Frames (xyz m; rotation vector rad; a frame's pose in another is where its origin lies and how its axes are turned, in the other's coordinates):
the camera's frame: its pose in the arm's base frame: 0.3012 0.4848 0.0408 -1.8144 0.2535 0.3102
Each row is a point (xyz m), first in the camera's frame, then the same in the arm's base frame.
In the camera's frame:
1: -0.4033 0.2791 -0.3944
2: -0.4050 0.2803 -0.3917
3: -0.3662 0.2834 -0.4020
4: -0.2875 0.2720 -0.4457
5: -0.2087 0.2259 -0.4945
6: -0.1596 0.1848 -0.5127
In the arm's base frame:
1: -0.1395 0.0359 0.0224
2: -0.1417 0.0382 0.0212
3: -0.1055 0.0270 0.0078
4: -0.0243 -0.0131 0.0022
5: 0.0689 -0.0491 0.0293
6: 0.1301 -0.0565 0.0544

